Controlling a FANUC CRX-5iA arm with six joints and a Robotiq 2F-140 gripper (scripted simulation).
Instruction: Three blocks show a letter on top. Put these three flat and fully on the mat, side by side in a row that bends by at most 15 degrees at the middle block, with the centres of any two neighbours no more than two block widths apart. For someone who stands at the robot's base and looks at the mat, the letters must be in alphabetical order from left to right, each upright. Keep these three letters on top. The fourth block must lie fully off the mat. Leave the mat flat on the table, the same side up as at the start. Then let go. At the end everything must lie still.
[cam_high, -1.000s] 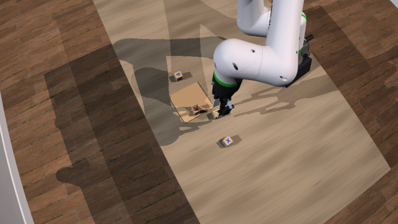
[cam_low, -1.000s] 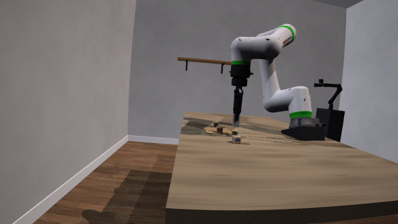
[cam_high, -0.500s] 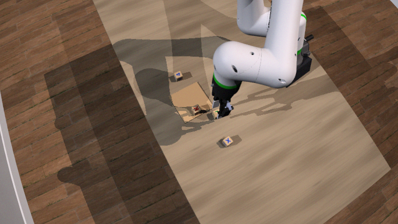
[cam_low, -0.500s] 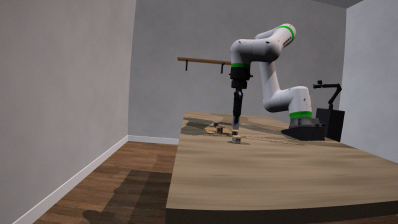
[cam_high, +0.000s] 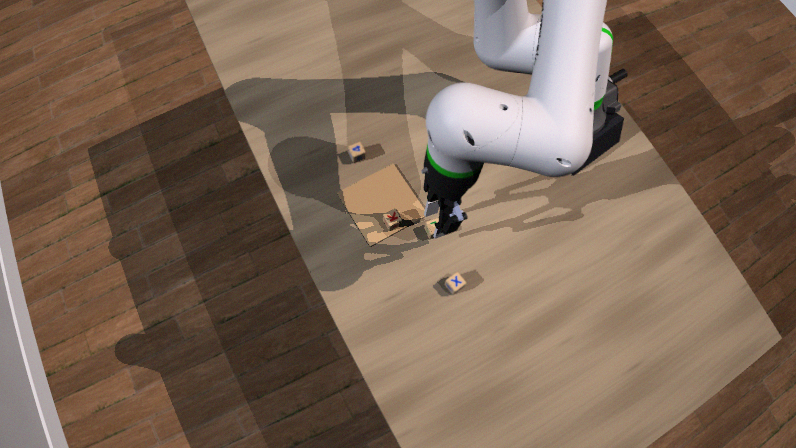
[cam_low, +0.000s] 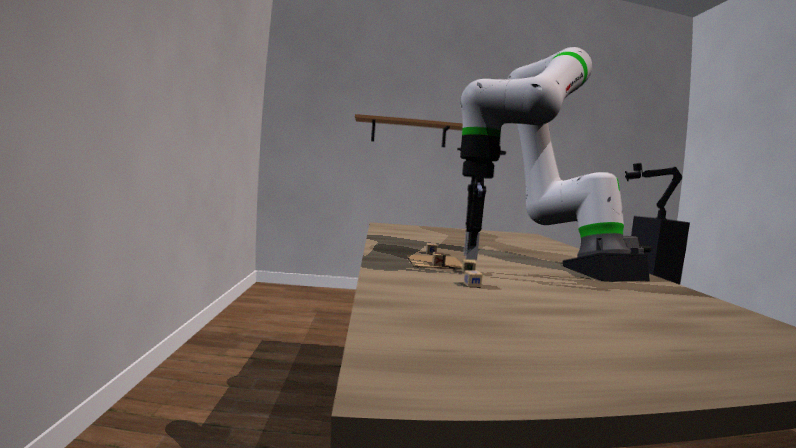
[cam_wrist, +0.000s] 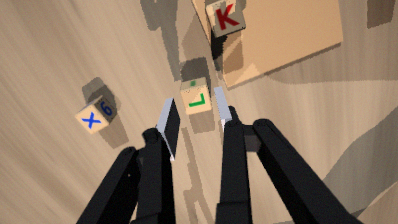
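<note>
Right now my hand is 6 cm above the L block. Also, from my hand: red K block (6 cm to the right, 6 cm ahead, 5 cm below); tan mat (11 cm to the right, 7 cm below, 6 cm ahead); X block (12 cm to the left, 6 cm below, 3 cm ahead).
</note>
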